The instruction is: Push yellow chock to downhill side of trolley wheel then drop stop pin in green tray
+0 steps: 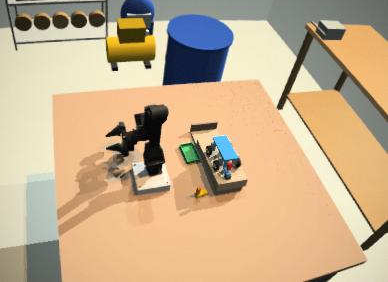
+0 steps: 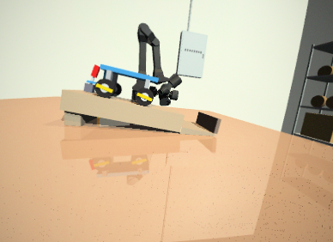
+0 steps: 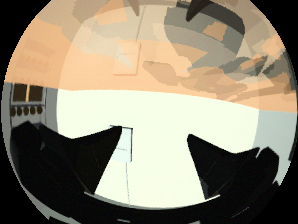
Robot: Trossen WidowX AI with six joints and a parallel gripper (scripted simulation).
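The red-headed stop pin is 460 mm ahead of my gripper tip, 370 mm to the right of it and 40 mm above it. The rest, counted from my gripper tip: yellow chock (340 mm ahead, 370 mm to the right, 70 mm below); blue-decked trolley (490 mm ahead, 260 mm to the right, 20 mm above).
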